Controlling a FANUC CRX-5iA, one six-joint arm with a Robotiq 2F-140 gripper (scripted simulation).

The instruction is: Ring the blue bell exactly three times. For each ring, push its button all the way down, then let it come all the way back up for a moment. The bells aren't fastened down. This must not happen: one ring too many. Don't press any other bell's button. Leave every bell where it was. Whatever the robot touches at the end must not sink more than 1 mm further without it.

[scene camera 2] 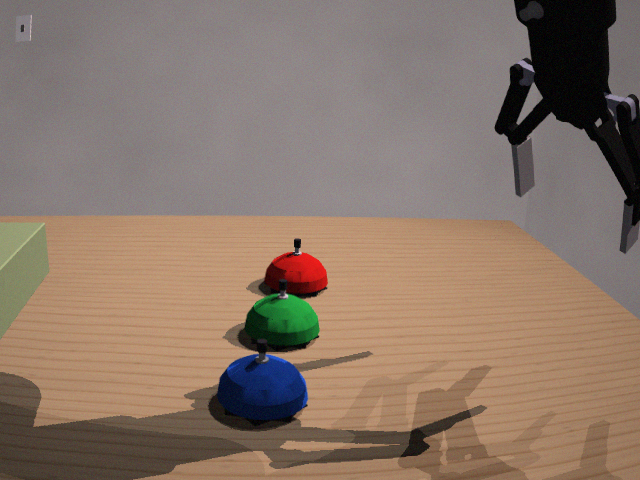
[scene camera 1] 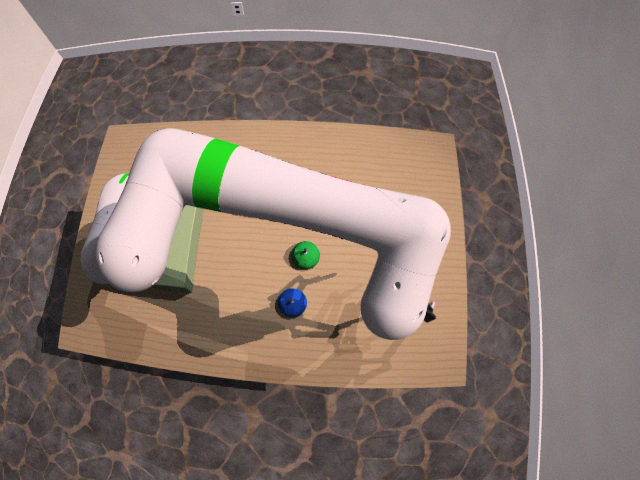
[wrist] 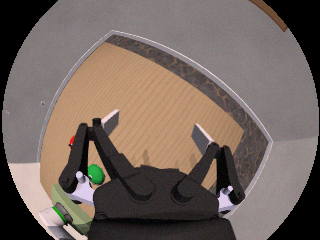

Labels:
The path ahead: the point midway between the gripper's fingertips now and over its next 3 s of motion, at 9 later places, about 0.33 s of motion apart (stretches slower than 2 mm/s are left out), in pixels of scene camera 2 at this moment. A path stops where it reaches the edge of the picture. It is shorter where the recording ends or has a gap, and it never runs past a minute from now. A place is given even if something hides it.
My gripper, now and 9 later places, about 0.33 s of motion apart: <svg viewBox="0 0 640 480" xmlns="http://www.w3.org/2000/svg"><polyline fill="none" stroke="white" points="575,216 504,222 410,229 308,238 265,246 263,264 263,267 264,275 266,290 267,307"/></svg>

